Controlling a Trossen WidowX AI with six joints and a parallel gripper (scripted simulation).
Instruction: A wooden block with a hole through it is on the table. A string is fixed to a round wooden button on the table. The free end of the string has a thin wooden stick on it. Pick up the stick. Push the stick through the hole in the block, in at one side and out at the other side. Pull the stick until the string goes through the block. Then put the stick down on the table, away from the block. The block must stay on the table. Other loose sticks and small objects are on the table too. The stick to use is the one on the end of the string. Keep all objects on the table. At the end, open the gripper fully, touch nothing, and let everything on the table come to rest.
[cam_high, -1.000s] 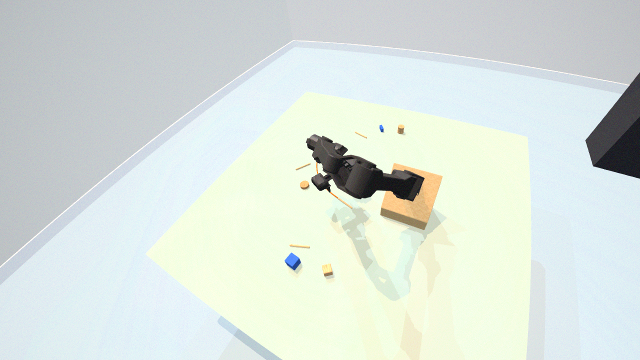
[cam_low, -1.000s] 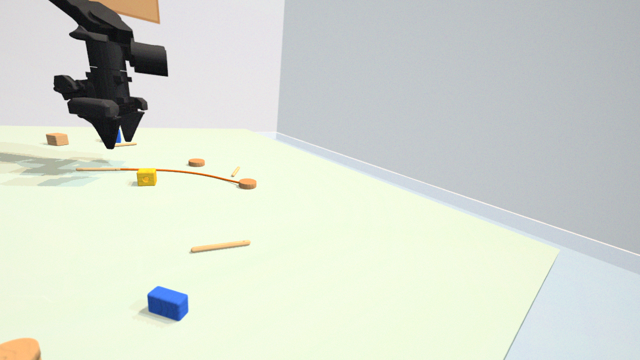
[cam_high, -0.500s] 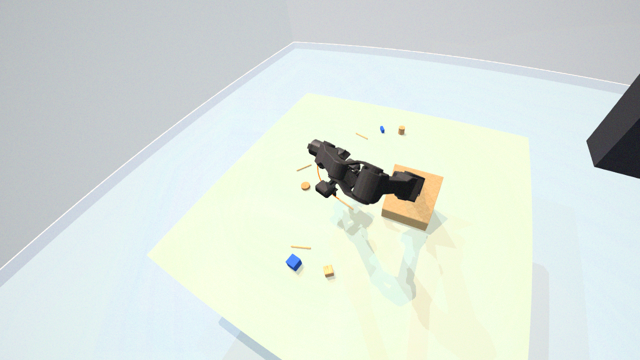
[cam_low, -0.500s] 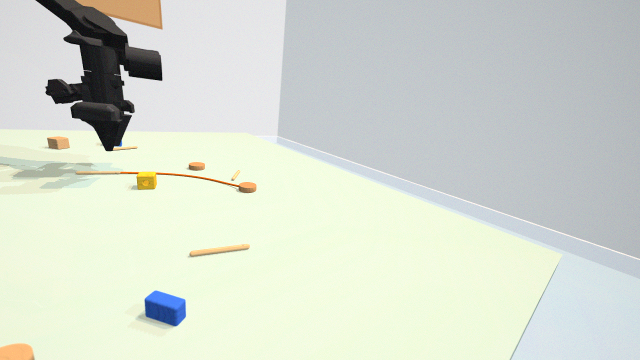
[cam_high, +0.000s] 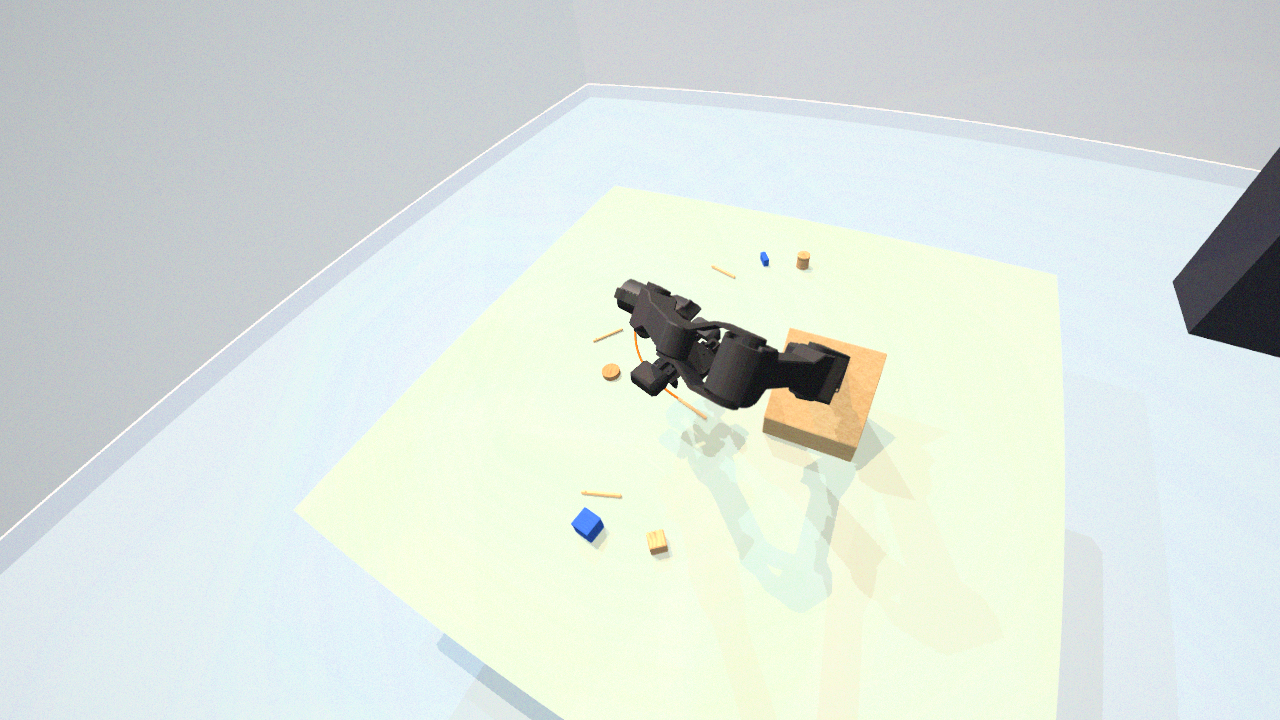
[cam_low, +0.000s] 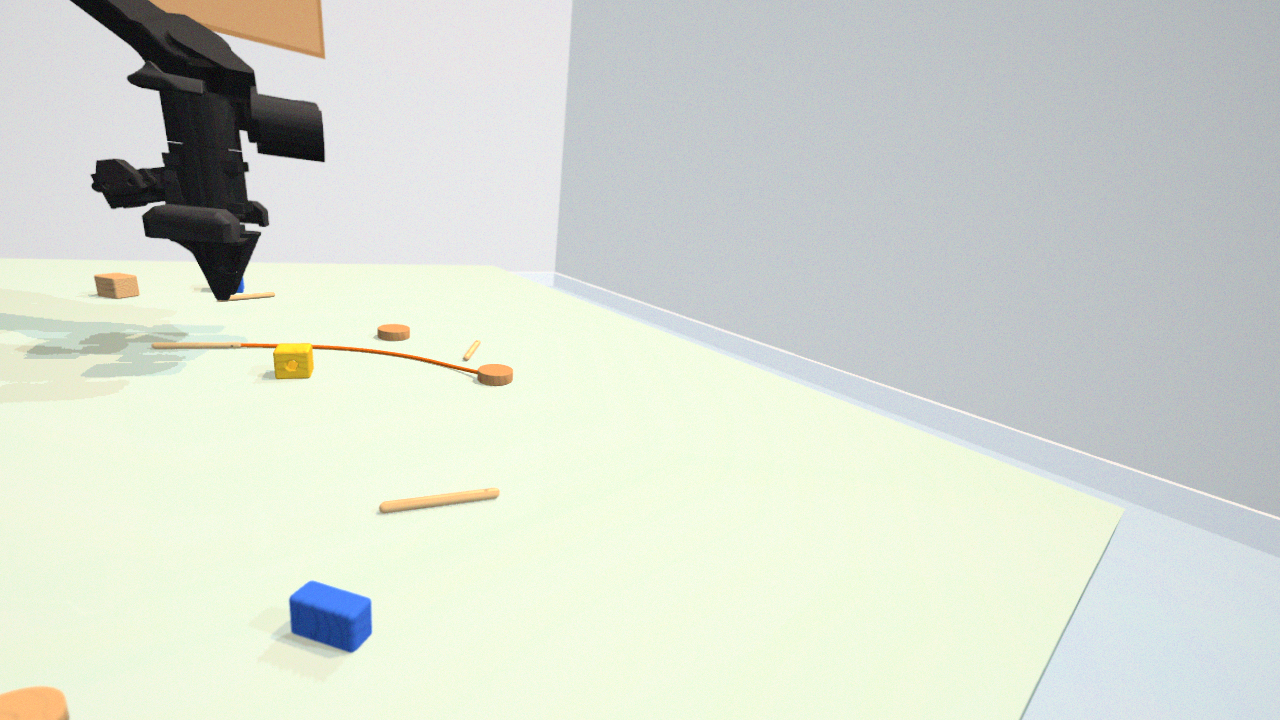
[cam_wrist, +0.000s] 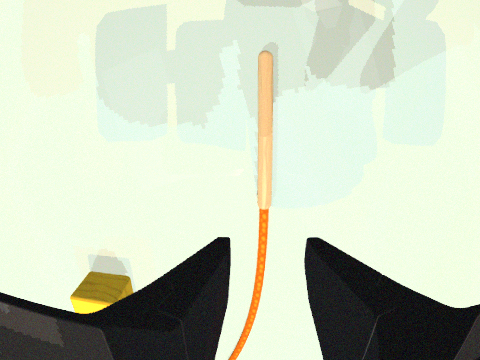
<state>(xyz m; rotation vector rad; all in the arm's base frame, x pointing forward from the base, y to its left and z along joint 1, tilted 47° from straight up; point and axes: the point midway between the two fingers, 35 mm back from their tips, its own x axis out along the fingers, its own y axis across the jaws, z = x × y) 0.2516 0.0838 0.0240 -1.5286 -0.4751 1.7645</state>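
Now: the thin wooden stick 1 cm behind my gripper tip and 6 cm below it. From my gripper tip the other things lie so: yellow block 4 cm ahead, 11 cm to the right, 4 cm below; then wooden cube 9 cm behind, 29 cm to the left, 5 cm below; then blue block 1 cm behind, 49 cm to the right, 5 cm below.
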